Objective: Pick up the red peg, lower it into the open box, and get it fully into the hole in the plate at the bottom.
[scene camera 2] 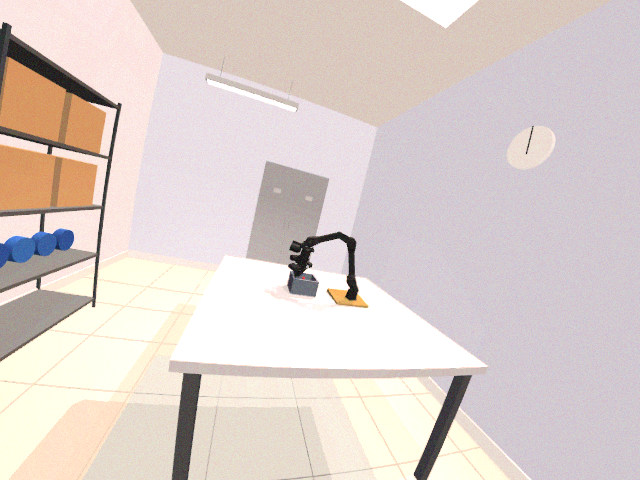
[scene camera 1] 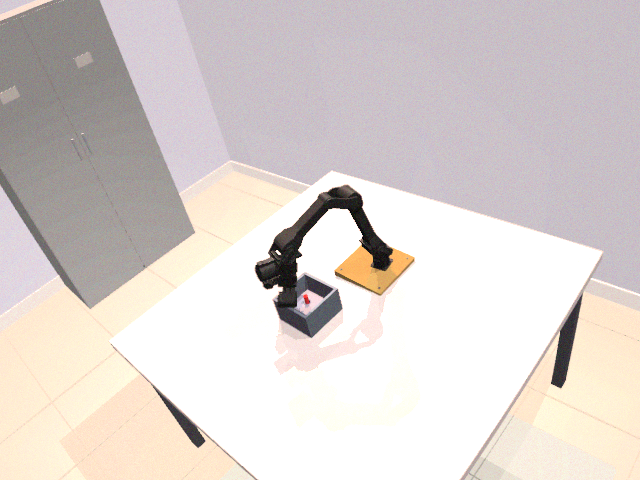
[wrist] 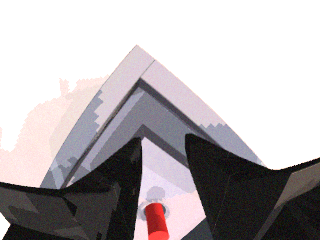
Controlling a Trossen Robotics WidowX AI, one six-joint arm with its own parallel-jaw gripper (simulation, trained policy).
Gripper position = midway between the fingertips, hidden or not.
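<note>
There's a grey box (scene camera 1: 331, 305), and the wrist view shows that box too (wrist: 140, 90). As for my gripper (scene camera 1: 288, 300), you'd find it in the wrist view as well (wrist: 163, 142).
</note>
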